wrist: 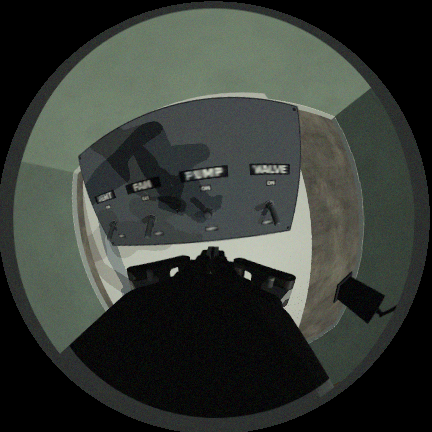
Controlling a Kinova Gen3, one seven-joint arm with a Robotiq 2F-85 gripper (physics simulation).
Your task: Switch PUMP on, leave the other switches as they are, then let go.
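Frame: origin at the arm's base, x ahead, y left, z up, level; centimetres.
Where they show: gripper, fingertip midpoint: (pixel 212 253).
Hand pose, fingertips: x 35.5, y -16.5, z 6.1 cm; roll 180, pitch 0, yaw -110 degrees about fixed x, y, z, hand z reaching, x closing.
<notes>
After its pixels a point has its place.
The grey panel (pixel 240 130) @[y -26.4, x 51.7, z 4.7 cm] shows in the wrist view with four labelled toggle switches. The PUMP switch (pixel 204 208) @[y -16.6, x 41.7, z -1.4 cm] is in shadow, below its label (pixel 203 173) @[y -18.5, x 47.2, z 1.6 cm]; its lever appears tipped up and to the left, on the ON side, and the lower mark under it is visible. The VALVE switch (pixel 273 213) @[y -28.3, x 37.0, z 0.6 cm], the FAN switch (pixel 149 226) @[y -5.5, x 41.9, z 0.4 cm] and the VENT switch (pixel 112 230) @[y 6.2, x 44.2, z 0.0 cm] have their levers pointing down. My gripper (pixel 212 253) @[y -16.5, x 35.5, z 6.1 cm] is shut with nothing between its fingers. Its tips show below the PUMP switch and the panel's lower edge, apart from the lever.
A pale surface (pixel 260 250) @[y -27.0, x 26.1, z -11.3 cm] shows below the panel, with a brown mottled surface (pixel 332 200) to the right. A black box-like object (pixel 361 298) with a short cable is at the lower right. Green walls (pixel 210 50) surround the scene. Arm shadows fall over the panel's left half.
</notes>
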